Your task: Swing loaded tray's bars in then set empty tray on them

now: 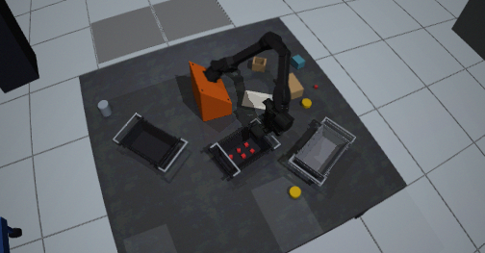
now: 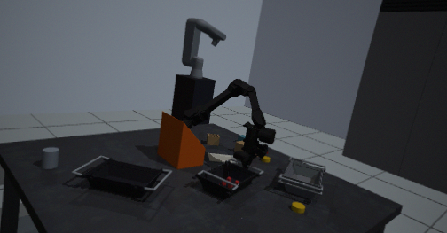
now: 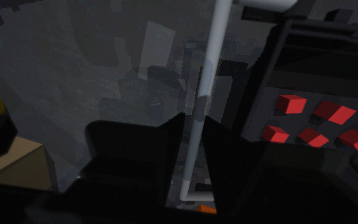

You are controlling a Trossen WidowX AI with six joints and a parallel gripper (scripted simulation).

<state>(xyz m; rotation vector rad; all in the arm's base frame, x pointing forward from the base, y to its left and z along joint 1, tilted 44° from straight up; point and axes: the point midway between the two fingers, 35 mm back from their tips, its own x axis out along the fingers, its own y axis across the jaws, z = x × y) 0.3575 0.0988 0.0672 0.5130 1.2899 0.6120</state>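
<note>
Right now my gripper tip is 210 mm past the black tray, 500 mm to the left of it and 10 mm below it. The rest, counted from my gripper tip: pale block 210 mm behind, 80 mm to the left, 40 mm below; tan box 190 mm behind, 270 mm to the left, 10 mm below; teal cube 320 mm behind, 410 mm to the left, 20 mm below.
</note>
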